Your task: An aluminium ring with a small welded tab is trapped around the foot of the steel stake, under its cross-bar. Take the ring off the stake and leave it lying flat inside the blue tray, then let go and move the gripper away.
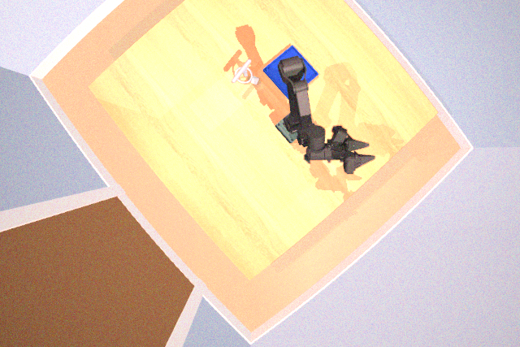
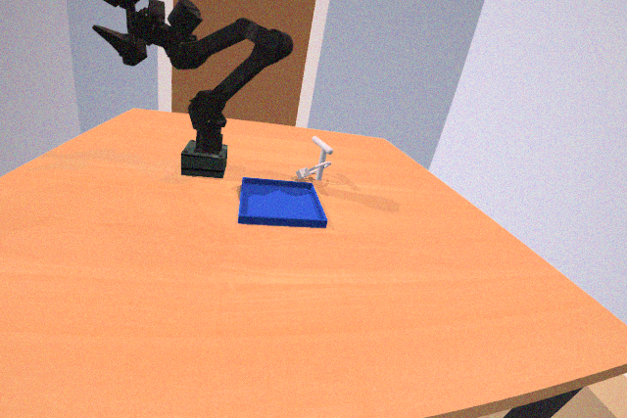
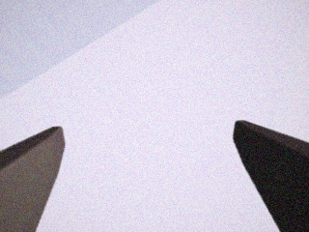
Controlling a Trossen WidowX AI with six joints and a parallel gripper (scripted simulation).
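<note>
The aluminium ring is 55 cm ahead of my gripper tip, 9 cm to the left of it and 34 cm below it. Also, from my gripper tip: blue tray: 43 cm ahead, 9 cm to the right, 36 cm below.
</note>
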